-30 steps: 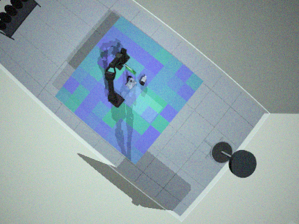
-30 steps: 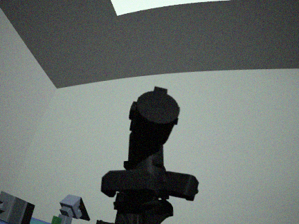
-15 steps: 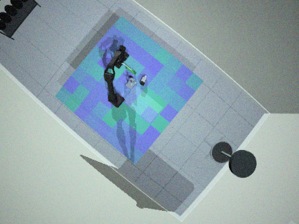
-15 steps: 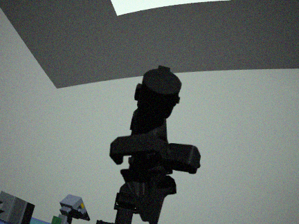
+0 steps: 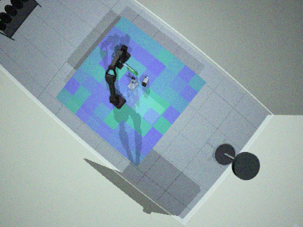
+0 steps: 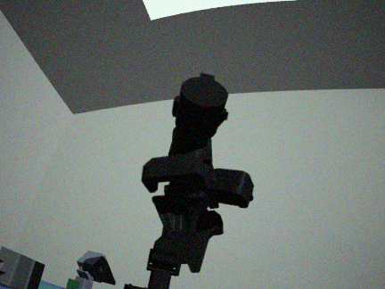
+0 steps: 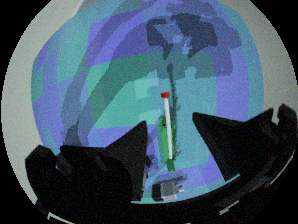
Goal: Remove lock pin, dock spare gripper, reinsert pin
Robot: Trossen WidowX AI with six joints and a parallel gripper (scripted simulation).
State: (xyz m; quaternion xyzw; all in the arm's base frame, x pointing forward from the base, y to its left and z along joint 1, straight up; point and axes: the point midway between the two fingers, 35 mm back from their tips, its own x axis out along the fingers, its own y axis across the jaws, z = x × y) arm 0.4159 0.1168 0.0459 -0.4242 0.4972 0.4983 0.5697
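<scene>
The green upright piece lies 1 cm behind my gripper tip, 9 cm to the right of it and 7 cm below it. Round my gripper tip: spare gripper 5 cm behind, 29 cm to the right, 7 cm below; mount 14 cm behind, 18 cm to the right, 4 cm below.
</scene>
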